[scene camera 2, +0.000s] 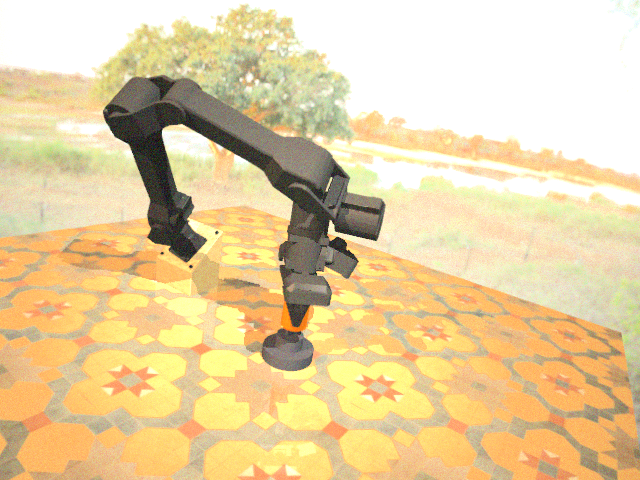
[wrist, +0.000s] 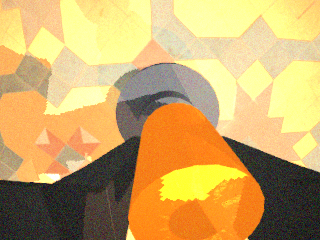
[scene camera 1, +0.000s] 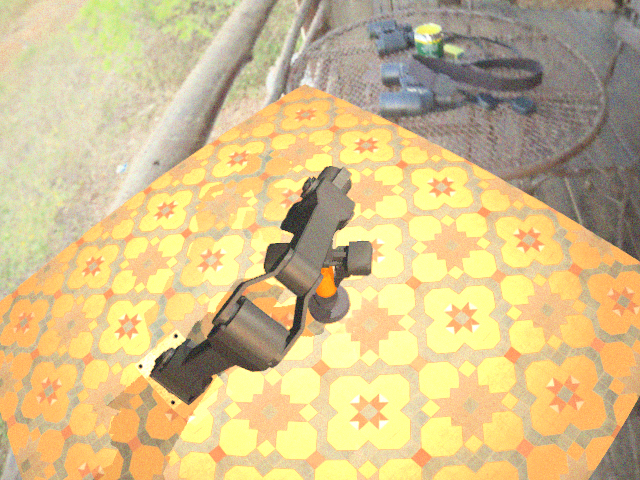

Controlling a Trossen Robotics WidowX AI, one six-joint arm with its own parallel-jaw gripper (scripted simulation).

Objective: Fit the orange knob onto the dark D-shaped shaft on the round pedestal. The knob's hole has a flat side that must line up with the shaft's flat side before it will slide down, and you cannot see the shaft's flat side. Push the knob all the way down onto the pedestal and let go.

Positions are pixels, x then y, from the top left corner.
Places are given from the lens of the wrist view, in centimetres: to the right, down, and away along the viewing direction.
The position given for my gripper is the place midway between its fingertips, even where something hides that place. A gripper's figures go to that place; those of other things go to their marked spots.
my gripper (wrist: 178, 144): 1, 1, 10
orange knob (wrist: 185, 174): 1, 1, 4
round pedestal (wrist: 158, 84): 0, -3, 14
The marked spots on the round pedestal and the orange knob are 10 cm apart.
